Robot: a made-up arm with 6 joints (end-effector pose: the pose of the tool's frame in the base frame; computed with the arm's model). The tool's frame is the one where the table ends.
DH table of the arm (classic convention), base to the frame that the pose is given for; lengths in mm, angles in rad. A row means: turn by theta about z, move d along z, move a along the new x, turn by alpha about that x. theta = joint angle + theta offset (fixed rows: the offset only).
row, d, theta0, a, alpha
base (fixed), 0, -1.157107, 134.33, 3.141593
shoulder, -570, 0.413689, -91, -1.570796
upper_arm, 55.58, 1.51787, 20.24, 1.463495
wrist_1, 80.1, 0, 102.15, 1.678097
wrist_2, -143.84, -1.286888, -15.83, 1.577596
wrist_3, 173.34, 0, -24.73, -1.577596
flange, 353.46, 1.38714, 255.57, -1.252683
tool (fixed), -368.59, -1.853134, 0, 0
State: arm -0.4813 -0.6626 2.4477 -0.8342 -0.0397 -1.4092
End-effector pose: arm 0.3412 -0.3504 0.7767 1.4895 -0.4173 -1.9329
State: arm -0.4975 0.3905 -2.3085 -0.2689 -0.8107 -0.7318
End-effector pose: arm -0.1443 0.3472 0.8190 -2.9170 0.4257 2.7953
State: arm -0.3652 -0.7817 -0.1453 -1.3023 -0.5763 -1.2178
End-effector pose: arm -0.2326 -0.0163 0.0781 -0.0523 0.4914 0.7618
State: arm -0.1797 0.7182 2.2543 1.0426 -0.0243 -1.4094
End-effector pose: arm -0.1818 0.2844 0.2007 -0.7665 -0.5106 2.0688
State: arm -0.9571 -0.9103 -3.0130 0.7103 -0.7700 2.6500
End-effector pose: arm -0.1956 -0.4462 0.6544 0.9742 0.3667 -3.0728
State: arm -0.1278 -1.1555 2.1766 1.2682 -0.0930 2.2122
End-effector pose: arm 0.1845 -0.3391 0.5653 0.5861 -0.0304 -2.2621
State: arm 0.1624 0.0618 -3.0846 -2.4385 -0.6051 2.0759
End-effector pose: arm -0.1801 0.1493 0.3553 -1.7736 -0.7968 2.8327
